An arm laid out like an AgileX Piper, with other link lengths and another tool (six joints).
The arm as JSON. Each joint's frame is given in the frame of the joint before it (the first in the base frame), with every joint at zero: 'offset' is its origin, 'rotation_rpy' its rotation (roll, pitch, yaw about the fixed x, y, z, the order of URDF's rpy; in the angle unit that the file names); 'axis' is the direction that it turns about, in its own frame. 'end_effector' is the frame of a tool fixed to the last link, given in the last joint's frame.
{
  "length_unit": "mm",
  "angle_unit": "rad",
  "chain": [
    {
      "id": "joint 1",
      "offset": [
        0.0,
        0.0,
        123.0
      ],
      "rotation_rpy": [
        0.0,
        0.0,
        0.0
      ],
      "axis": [
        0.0,
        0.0,
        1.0
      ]
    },
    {
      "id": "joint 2",
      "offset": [
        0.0,
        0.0,
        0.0
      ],
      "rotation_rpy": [
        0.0,
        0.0,
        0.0
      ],
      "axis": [
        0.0,
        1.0,
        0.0
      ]
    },
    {
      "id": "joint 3",
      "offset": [
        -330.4,
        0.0,
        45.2
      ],
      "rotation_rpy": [
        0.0,
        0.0,
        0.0
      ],
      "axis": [
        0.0,
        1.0,
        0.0
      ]
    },
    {
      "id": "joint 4",
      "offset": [
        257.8,
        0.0,
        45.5
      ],
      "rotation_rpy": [
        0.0,
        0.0,
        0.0
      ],
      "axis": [
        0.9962,
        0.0,
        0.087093
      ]
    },
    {
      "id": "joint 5",
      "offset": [
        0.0,
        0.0,
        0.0
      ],
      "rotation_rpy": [
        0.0,
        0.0,
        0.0
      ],
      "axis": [
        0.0,
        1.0,
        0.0
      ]
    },
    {
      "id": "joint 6",
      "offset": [
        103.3,
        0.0,
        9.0
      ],
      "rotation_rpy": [
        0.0,
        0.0,
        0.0
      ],
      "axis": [
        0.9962,
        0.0,
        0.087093
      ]
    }
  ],
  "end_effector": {
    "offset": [
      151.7,
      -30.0,
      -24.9
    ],
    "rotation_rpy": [
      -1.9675,
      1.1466,
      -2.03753
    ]
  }
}
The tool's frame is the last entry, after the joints.
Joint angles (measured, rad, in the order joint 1, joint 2, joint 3, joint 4, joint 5, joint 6), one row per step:
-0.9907 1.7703 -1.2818 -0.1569 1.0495 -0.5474
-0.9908 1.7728 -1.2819 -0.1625 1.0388 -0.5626
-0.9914 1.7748 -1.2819 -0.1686 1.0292 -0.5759
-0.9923 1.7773 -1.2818 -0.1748 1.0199 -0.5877
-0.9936 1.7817 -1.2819 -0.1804 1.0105 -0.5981
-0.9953 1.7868 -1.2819 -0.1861 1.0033 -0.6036
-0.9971 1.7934 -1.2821 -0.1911 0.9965 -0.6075
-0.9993 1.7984 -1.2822 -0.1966 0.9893 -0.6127
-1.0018 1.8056 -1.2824 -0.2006 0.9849 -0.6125
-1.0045 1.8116 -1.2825 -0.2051 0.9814 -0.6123
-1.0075 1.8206 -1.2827 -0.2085 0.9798 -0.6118
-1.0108 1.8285 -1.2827 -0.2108 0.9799 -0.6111
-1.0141 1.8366 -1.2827 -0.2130 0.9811 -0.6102
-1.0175 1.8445 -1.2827 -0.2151 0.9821 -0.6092
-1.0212 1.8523 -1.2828 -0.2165 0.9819 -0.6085
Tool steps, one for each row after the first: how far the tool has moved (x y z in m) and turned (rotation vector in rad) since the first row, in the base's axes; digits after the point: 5 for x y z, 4 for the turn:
0.00091 -0.00368 -0.00024 -0.0086 0.0021 0.0186
0.00138 -0.00715 -0.00028 -0.0170 0.0047 0.0349
0.00166 -0.01051 -0.00052 -0.0247 0.0077 0.0495
0.00191 -0.01381 -0.00148 -0.0308 0.0109 0.0621
0.00157 -0.01649 -0.00282 -0.0347 0.0149 0.0693
0.00123 -0.01896 -0.00478 -0.0369 0.0190 0.0746
0.00075 -0.02166 -0.00608 -0.0407 0.0227 0.0810
-0.00016 -0.02339 -0.00845 -0.0401 0.0269 0.0809
-0.00137 -0.02502 -0.01037 -0.0399 0.0313 0.0806
-0.00287 -0.02609 -0.01359 -0.0351 0.0374 0.0791
-0.00462 -0.02665 -0.01656 -0.0292 0.0431 0.0763
-0.00654 -0.02693 -0.01962 -0.0222 0.0494 0.0731
-0.00847 -0.02723 -0.02261 -0.0154 0.0553 0.0697
-0.01021 -0.02772 -0.02557 -0.0095 0.0600 0.0662

